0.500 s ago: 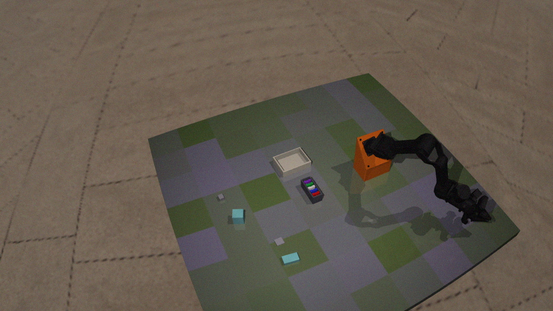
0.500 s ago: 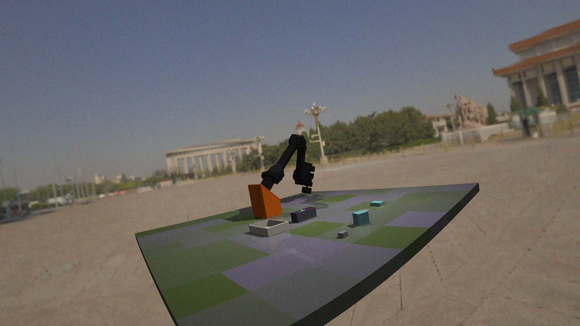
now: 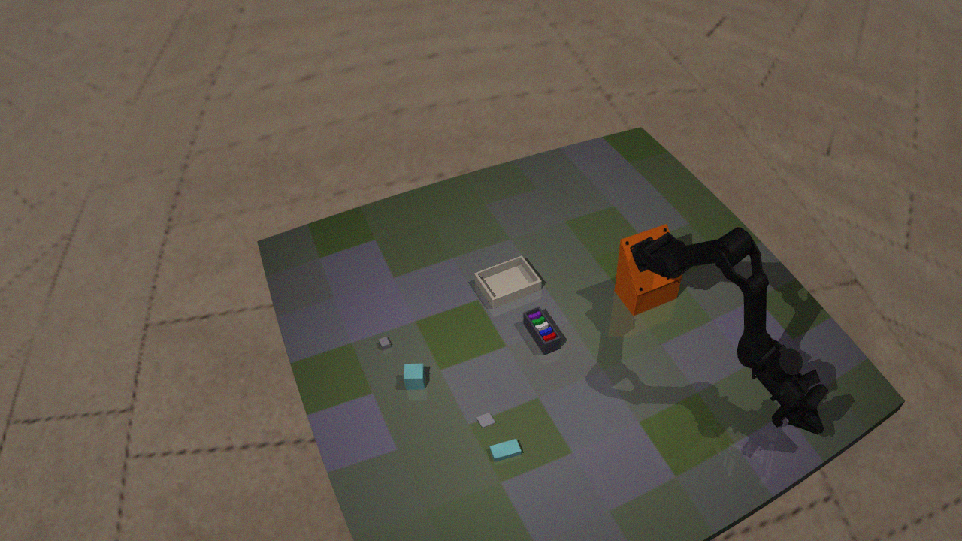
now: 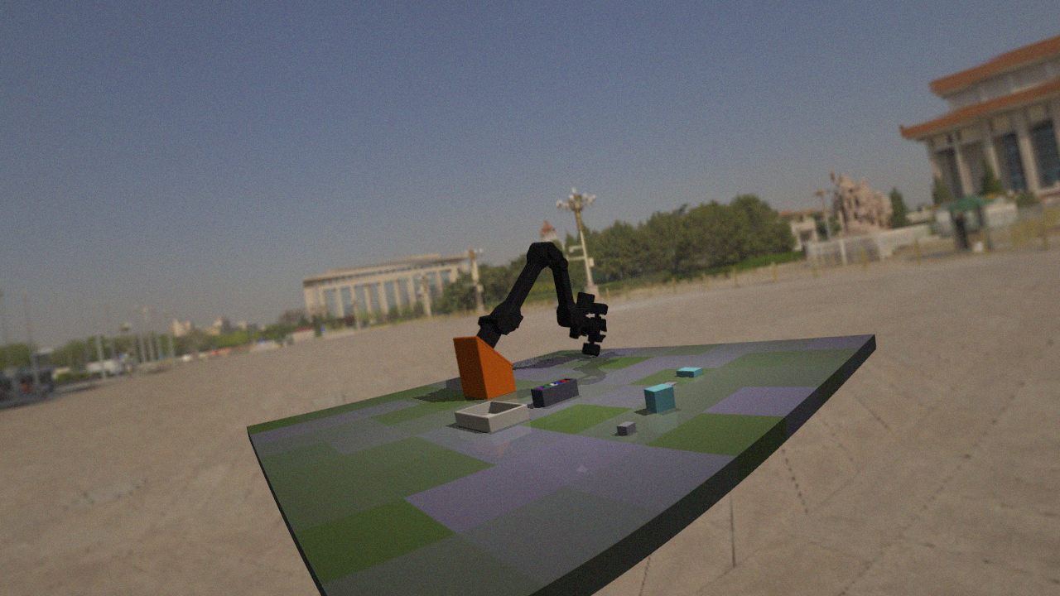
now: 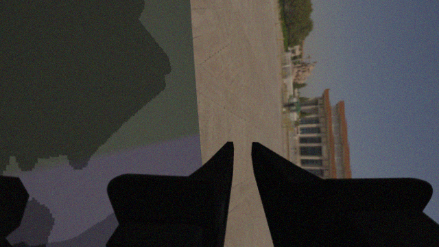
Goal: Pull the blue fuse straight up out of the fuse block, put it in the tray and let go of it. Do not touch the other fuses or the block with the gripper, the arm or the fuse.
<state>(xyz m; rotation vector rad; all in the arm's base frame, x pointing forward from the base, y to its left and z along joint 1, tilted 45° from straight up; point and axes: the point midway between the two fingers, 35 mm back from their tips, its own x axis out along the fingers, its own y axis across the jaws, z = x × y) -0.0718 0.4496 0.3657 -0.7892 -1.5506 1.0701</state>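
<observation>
My gripper tip is 360 mm short of the blue fuse, 600 mm to the left of it and 40 mm above it. The rest, counted from my gripper tip: cyan cube 670 mm ahead, 630 mm to the right, 50 mm below; flat cyan block 580 mm ahead, 370 mm to the right, 60 mm below; cream tray 350 mm ahead, 800 mm to the right, 60 mm below.
</observation>
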